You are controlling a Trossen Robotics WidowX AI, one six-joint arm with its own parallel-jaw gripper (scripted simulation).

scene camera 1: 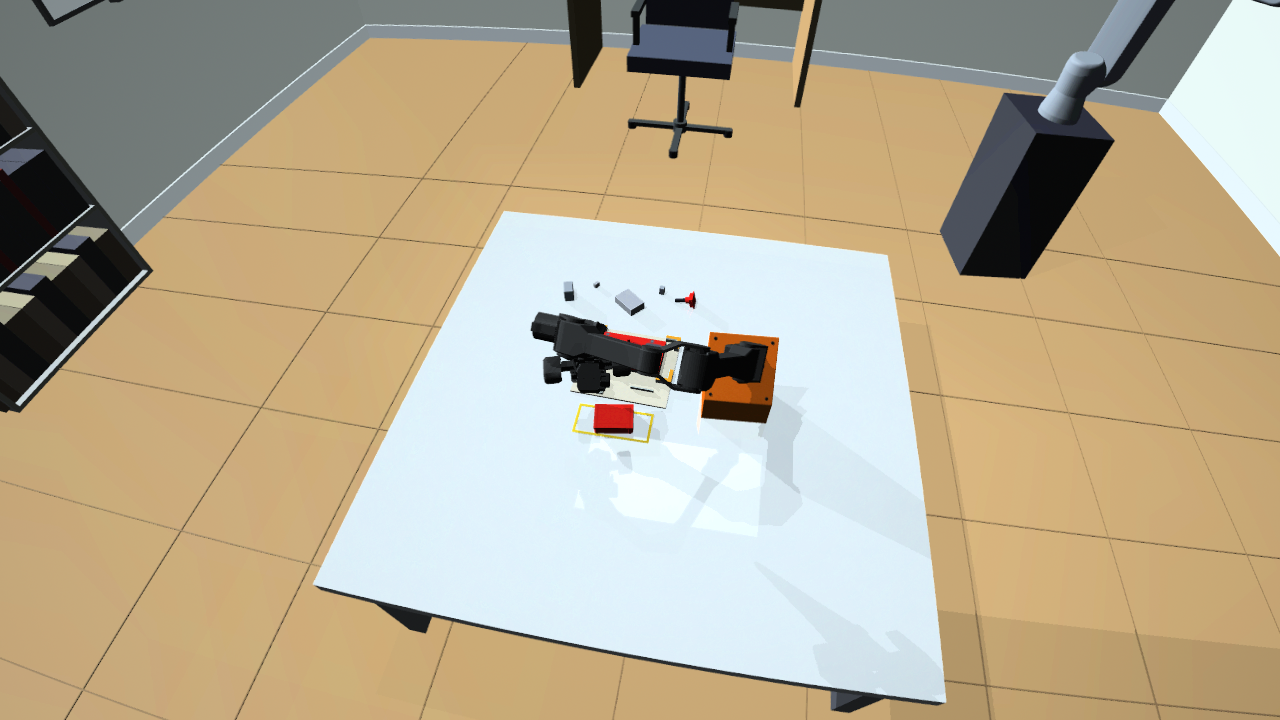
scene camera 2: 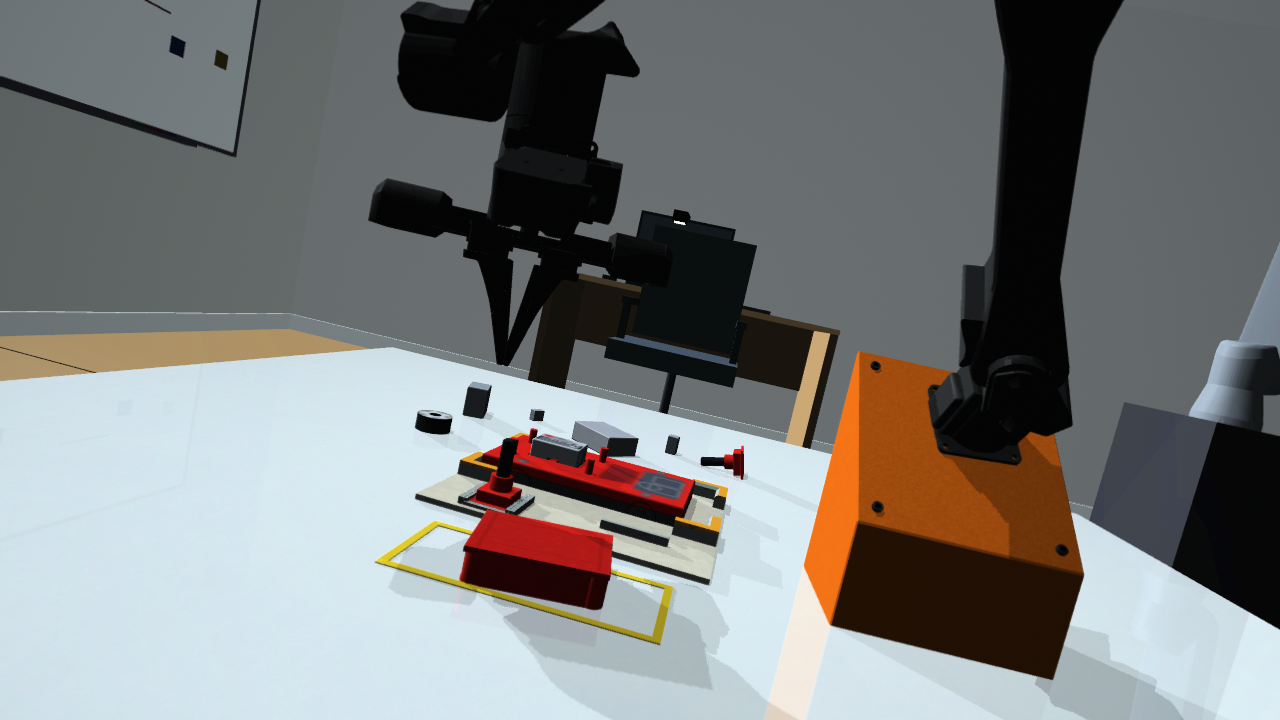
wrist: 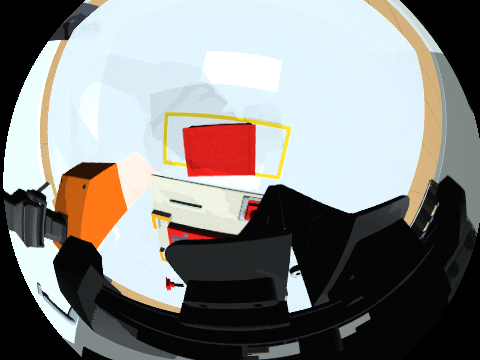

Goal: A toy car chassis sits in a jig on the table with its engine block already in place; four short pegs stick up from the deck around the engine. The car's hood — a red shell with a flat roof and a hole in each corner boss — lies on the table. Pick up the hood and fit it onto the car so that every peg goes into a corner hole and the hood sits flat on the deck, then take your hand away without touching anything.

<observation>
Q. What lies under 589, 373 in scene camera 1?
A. My gripper.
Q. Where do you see a grey engine block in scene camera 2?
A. At 568, 452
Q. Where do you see a red hood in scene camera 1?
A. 608, 418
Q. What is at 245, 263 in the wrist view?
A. My gripper.
</observation>
